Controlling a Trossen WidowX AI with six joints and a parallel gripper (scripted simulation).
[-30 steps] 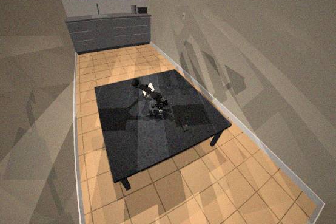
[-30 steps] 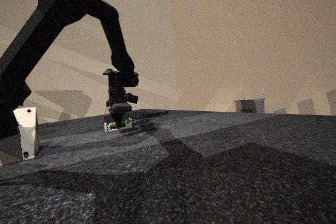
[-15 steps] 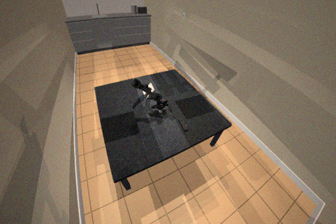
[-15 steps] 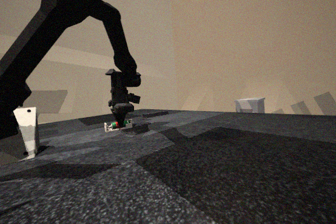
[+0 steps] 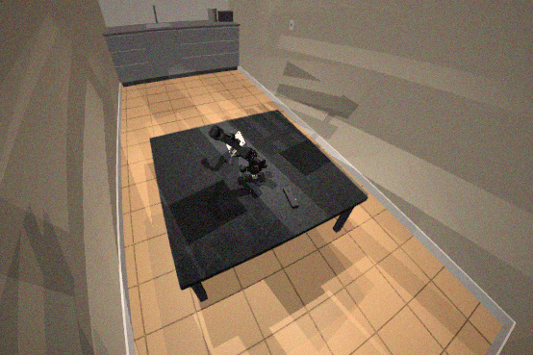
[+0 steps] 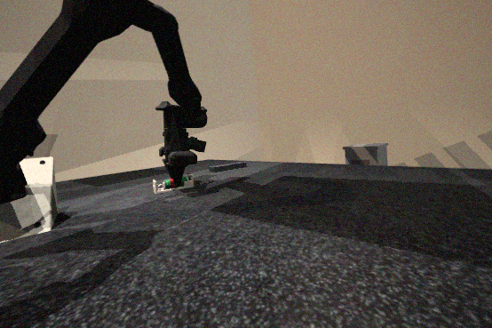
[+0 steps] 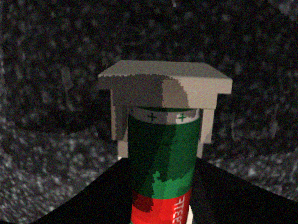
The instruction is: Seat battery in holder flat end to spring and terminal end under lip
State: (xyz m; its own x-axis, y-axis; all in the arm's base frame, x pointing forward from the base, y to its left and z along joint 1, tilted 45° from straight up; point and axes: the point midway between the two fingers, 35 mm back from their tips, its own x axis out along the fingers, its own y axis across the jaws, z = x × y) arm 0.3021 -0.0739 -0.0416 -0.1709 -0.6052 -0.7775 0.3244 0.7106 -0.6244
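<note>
My gripper tip is 10 mm below the battery. Also, from my gripper tip: dark bar (300 mm ahead, 110 mm to the left, 10 mm above).
</note>
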